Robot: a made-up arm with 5 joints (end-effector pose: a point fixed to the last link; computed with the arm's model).
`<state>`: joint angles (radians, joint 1 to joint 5).
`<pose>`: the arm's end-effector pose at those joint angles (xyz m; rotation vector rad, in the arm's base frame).
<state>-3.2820 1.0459 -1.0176 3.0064 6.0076</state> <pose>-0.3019 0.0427 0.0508 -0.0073 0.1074 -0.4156</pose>
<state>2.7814 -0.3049 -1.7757 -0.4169 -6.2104</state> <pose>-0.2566 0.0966 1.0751 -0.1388 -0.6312 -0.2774</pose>
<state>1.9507 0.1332 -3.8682 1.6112 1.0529</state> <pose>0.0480 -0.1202 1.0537 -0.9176 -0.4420 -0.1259</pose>
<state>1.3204 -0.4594 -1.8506 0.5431 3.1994</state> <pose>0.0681 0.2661 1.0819 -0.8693 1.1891 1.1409</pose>
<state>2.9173 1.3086 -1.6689 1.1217 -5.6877</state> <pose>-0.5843 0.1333 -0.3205 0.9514 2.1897 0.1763</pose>
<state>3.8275 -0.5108 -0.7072 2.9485 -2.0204</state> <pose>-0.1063 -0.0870 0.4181 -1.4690 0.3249 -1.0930</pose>
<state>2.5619 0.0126 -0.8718 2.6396 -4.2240</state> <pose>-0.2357 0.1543 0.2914 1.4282 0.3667 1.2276</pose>
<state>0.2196 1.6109 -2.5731 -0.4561 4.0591</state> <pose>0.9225 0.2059 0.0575 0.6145 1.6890 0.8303</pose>
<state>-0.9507 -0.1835 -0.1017 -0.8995 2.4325</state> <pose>0.2336 -0.3271 0.2640 0.2557 2.1062 -1.0535</pose>
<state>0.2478 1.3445 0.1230 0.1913 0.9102</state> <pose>-0.1916 -0.0485 -0.0215 1.6129 -0.5546 -1.5591</pose>
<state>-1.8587 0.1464 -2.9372 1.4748 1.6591</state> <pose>-0.1023 -0.3456 1.0790 -0.4476 -2.3514 1.8409</pose>
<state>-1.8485 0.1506 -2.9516 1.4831 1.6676</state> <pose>-0.0980 -0.3437 1.0793 -0.4468 -2.3581 1.8510</pose>
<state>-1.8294 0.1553 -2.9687 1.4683 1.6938</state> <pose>-0.0899 -0.3398 1.0842 -0.4539 -2.3501 1.9019</pose>
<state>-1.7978 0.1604 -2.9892 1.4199 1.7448</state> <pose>-0.0767 -0.3322 1.0954 -0.4716 -2.3205 2.0119</pose>
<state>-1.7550 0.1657 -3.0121 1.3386 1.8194</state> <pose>-0.0595 -0.3195 1.1120 0.4850 2.2060 -2.1196</pose>
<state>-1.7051 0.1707 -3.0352 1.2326 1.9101</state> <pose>-0.0407 -0.3011 1.1311 0.4823 1.9987 -2.1742</pose>
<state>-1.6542 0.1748 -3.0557 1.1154 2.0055</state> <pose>-0.0233 -0.2784 1.1493 0.4713 1.7785 -2.2037</pose>
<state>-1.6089 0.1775 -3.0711 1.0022 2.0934</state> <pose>-0.0097 -0.2549 1.1641 0.4539 1.5765 -2.2071</pose>
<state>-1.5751 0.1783 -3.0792 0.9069 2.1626</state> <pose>-0.0010 -0.2348 1.1744 0.4356 1.4178 -2.1965</pose>
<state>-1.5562 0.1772 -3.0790 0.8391 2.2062</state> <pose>0.0032 -0.2218 1.1804 0.4220 1.3155 -2.1867</pose>
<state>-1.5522 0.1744 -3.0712 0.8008 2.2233</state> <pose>0.0040 -0.2169 1.1833 0.4161 1.2687 -2.1877</pose>
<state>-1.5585 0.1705 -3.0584 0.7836 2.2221</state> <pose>0.0027 -0.2179 1.1843 0.4169 1.2600 -2.1984</pose>
